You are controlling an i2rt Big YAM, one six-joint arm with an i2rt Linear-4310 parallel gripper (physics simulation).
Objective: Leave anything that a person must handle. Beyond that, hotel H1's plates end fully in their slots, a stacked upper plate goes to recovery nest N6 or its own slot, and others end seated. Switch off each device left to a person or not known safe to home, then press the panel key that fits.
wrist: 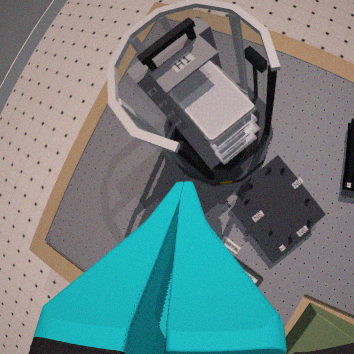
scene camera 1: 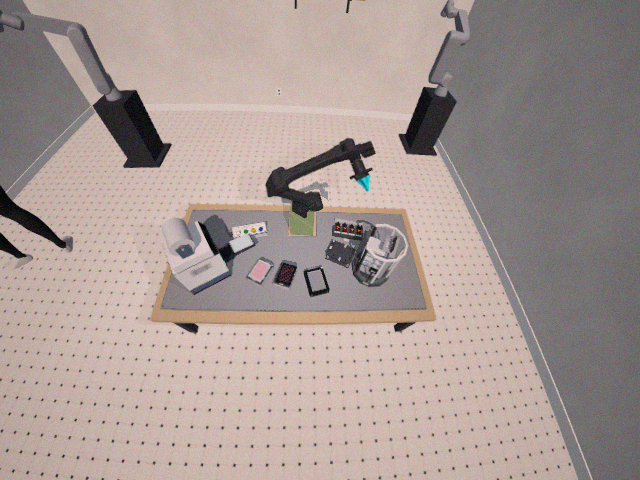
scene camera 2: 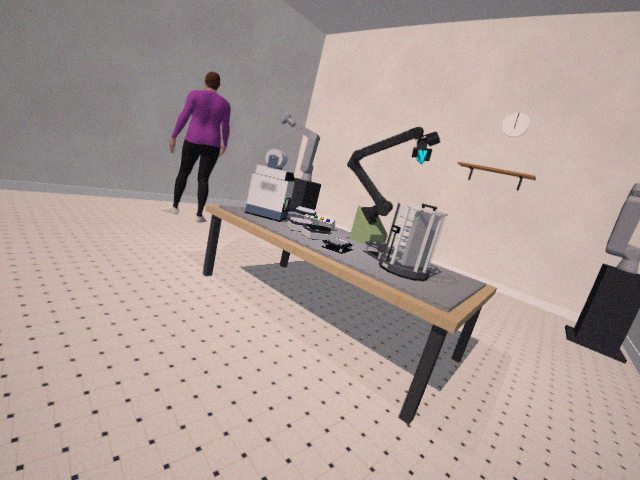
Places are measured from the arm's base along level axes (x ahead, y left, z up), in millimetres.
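Where they show: gripper, between the fingertips: [wrist: 185, 192] [scene camera 1: 368, 191] [scene camera 2: 421, 163]; arm's base, origin of its link: [scene camera 1: 299, 209] [scene camera 2: 368, 215].
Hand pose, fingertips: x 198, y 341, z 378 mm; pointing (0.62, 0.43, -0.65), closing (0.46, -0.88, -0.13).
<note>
Each offset is from my fingertips to the top centre of the thing. "pt": to the spot under its first point.
My gripper [scene camera 1: 367, 189] [scene camera 2: 421, 162] [wrist: 185, 192] is shut and empty, high above the table's back right part. Hotel H1 @[dx +154, dy +129, dz -201 mm] [scene camera 1: 383, 251] [scene camera 2: 417, 242] [wrist: 183, 62] stands inside a round, pale-rimmed guard. In the wrist view, a pale top plate @[dx +140, dy +108, dz -281 mm] [wrist: 220, 102] lies in it above several clear plate edges; their seating is unclear. A dark nest board @[dx +55, dy -65, dz -478 mm] [scene camera 1: 340, 252] [wrist: 280, 210] lies beside the guard. A row of red-lit switches @[pt dx -136, dy -10, dz -499 mm] [scene camera 1: 347, 228] is behind it. A panel @[dx -123, dy -675, dz -470 mm] [scene camera 1: 249, 229] [scene camera 2: 321, 220] has coloured keys. A pink plate @[dx +188, dy -574, dz -484 mm] [scene camera 1: 260, 270] and a dark red-patterned plate @[dx +212, dy -414, dz -476 mm] [scene camera 1: 285, 273] lie at the front.
A white device @[pt dx +255, dy -858, dz -307 mm] [scene camera 1: 199, 266] [scene camera 2: 268, 193] stands at the table's left, a pale plate @[dx +19, dy -700, dz -435 mm] [scene camera 1: 241, 243] at its right. A black frame @[dx +244, dy -231, dz -511 mm] [scene camera 1: 307, 281] lies at the front. My arm's green base [scene camera 1: 301, 223] [scene camera 2: 366, 227] is at the back. A person [scene camera 2: 206, 118] stands beyond the left end.
</note>
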